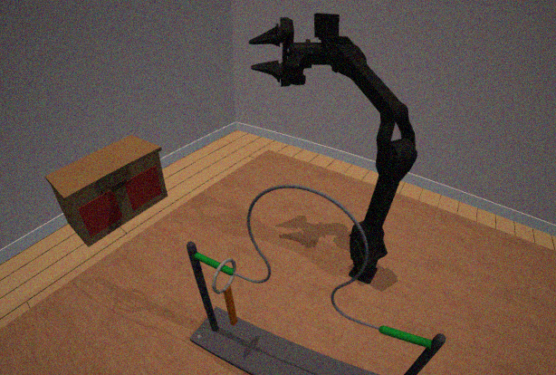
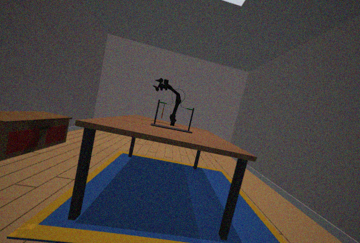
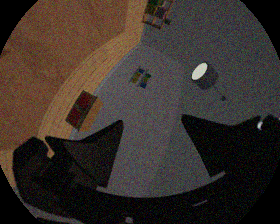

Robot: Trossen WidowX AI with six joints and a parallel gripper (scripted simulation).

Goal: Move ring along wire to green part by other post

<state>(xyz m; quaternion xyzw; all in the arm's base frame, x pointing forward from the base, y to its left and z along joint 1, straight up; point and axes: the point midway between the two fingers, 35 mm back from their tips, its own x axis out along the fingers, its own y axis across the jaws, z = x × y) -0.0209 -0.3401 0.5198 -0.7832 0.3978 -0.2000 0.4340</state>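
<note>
Now: the ring with orange handle 360 mm ahead of my gripper tip, 320 mm below it and 220 mm to the left of it.
</note>
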